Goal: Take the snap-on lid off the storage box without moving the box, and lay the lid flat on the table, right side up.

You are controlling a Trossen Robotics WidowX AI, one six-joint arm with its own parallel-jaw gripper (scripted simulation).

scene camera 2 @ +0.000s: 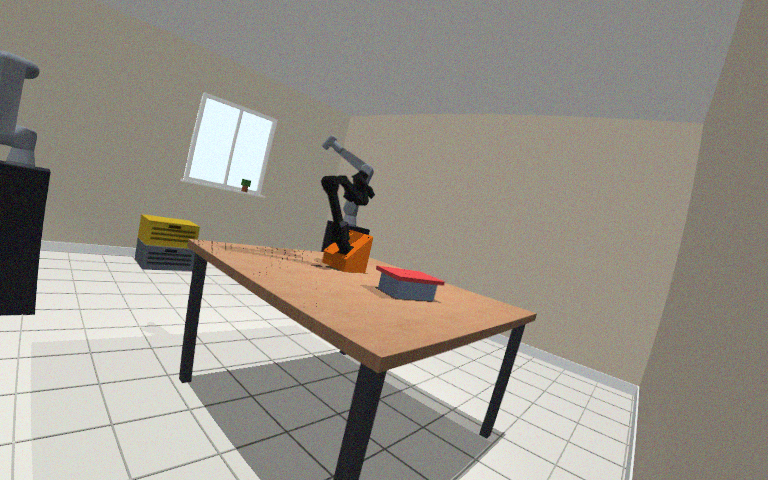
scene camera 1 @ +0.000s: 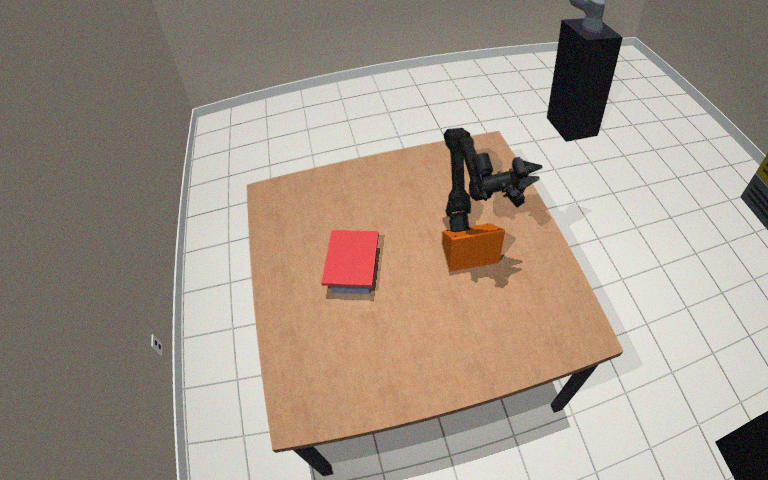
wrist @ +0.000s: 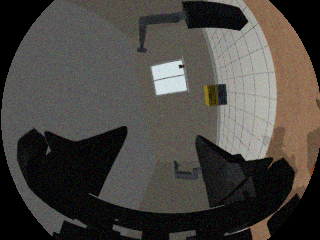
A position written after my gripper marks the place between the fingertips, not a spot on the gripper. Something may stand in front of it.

My gripper (scene camera 1: 540,172) is open, with nothing in its grasp. I also see a red lid (scene camera 1: 350,259) and a storage box (scene camera 2: 398,289).
My gripper also shows in the wrist view (wrist: 162,134). The wrist view misses the red lid: it is out of frame. The wrist view misses the storage box: it is out of frame.
